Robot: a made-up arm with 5 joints.
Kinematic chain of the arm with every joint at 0, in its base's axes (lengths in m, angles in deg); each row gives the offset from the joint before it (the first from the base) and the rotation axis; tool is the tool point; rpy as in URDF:
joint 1: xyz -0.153 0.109 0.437 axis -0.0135 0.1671 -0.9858
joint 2: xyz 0 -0.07 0.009 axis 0.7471 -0.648 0.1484
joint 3: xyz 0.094 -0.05 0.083 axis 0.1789 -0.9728 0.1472
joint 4: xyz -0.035 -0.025 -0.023 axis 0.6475 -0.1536 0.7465
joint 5: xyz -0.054 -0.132 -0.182 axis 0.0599 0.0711 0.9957
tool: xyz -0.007 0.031 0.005 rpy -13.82 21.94 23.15
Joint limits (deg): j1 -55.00..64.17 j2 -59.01..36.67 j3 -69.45..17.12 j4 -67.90..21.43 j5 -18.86..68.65
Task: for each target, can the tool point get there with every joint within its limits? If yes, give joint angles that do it. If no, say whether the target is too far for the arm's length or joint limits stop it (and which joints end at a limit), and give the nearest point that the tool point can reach.
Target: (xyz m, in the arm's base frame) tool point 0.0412 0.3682 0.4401
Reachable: no: joint limits stop it (at a limit: joint 1, joint 2, joint 3, joint 4, joint 5) | nearest point 0.0584 0.1976 0.3515 | short by 0.193 m
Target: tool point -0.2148 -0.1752 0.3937
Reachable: yes | joints -11.83 26.75 -32.58 -31.62 14.75
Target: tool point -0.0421 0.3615 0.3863
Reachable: no: joint limits stop it (at a limit: joint 1, joint 2, joint 3, joint 4, joint 5) | nearest point 0.0584 0.1976 0.3515 | short by 0.195 m
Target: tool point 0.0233 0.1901 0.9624
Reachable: no: too far | nearest point -0.0662 0.1403 0.7427 | short by 0.242 m
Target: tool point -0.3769 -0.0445 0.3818
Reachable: yes | joints 46.80 -7.44 -1.14 -4.95 18.41
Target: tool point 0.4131 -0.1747 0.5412
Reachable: no: too far | nearest point 0.0946 -0.0899 0.4569 | short by 0.340 m
